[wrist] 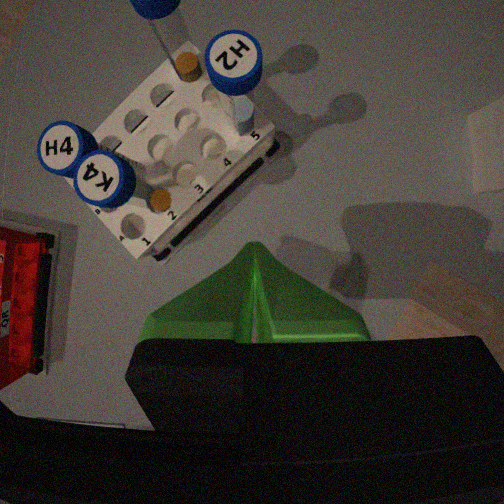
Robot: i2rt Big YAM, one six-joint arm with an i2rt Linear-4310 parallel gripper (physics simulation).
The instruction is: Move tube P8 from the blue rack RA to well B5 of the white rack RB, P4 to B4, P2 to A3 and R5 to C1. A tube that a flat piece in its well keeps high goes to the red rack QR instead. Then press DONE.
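The white rack RB (185,150) lies upper left of centre, turned diagonally, with column numbers 1 to 5 along its near edge. It holds blue-capped tubes labelled H2 (233,62), H4 (62,148) and K4 (104,178). A fourth blue cap (155,7) is cut off at the top edge, its label hidden. Several wells are empty. My green gripper (255,247) sits below and right of the rack, over the bare surface, its fingers closed together and holding nothing. The blue source rack RA, the tubes P8, P4, P2, R5 and the DONE button are not in view.
A red box-like object (20,300) sits at the left edge. A wooden block (450,310) lies at the lower right and a pale square patch (487,150) at the right edge. The black gripper body fills the bottom of the view.
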